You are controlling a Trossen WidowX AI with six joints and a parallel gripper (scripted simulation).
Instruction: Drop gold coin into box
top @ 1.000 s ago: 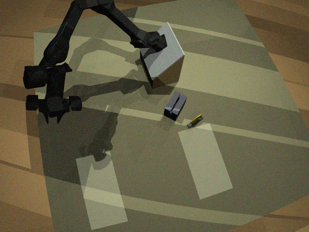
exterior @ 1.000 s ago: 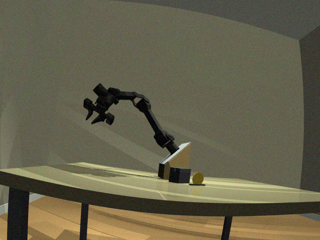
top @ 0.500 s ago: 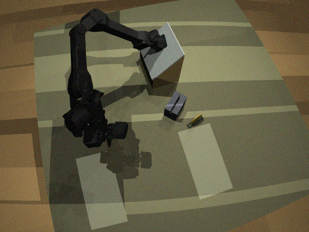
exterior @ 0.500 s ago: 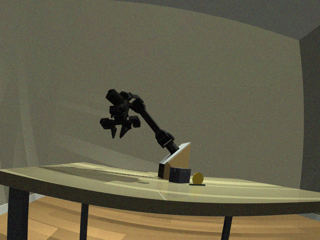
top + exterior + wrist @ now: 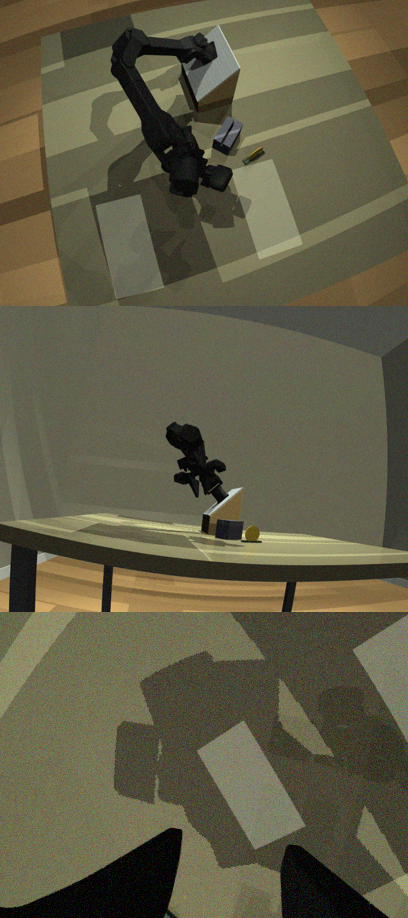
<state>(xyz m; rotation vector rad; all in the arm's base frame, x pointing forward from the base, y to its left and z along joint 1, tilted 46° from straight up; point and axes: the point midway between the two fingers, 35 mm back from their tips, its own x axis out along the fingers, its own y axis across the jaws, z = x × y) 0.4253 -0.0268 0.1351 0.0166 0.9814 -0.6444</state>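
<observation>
Now: the gold coin 21 cm to the left of my gripper tip, 12 cm below it and 10 cm behind it.
</observation>
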